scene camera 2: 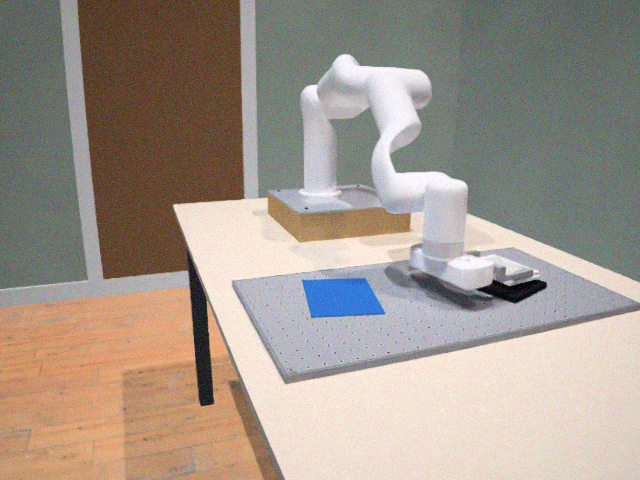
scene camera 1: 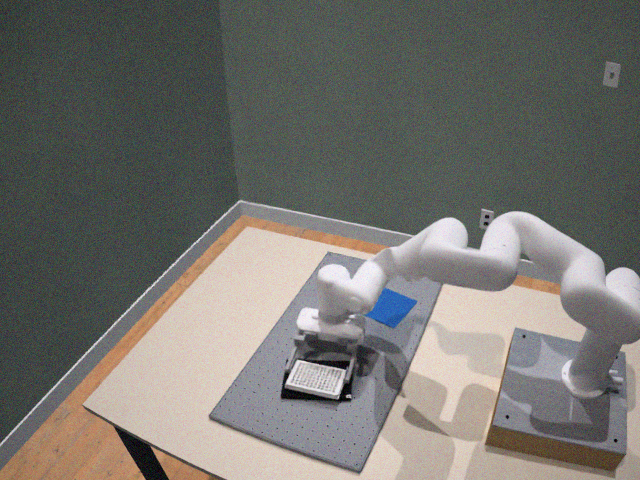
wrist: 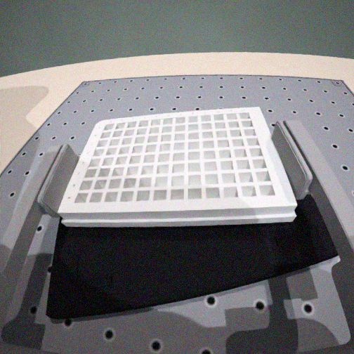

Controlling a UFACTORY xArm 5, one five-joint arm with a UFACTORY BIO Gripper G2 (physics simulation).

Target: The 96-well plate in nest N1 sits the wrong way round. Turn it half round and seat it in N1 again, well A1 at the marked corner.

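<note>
The white 96-well plate [scene camera 1: 316, 378] [scene camera 2: 512, 269] [wrist: 175, 206] is level between the fingers of my gripper [scene camera 1: 318, 373] [wrist: 177, 167], which is shut on its two short sides. The plate is a little above the black nest N1 [scene camera 1: 290, 393] [scene camera 2: 516, 294] [wrist: 165, 270] and turned slightly against it; the near part of the nest shows bare in the wrist view. A small white mark [scene camera 1: 348, 396] is at one nest corner. In the wrist view, the plate's far left corner is cut off, and faint marks run along its left and far rims, too small to read. The plate hides the nest's far part there.
The nest is on a grey perforated board [scene camera 1: 289, 428] [scene camera 2: 413, 330] [wrist: 225, 90] on the beige table [scene camera 1: 170, 330] [scene camera 2: 465, 403]. A flat blue square [scene camera 1: 392, 308] [scene camera 2: 342, 297] lies on the board behind the gripper. The arm's base stands on a raised block [scene camera 1: 553, 452] [scene camera 2: 330, 227].
</note>
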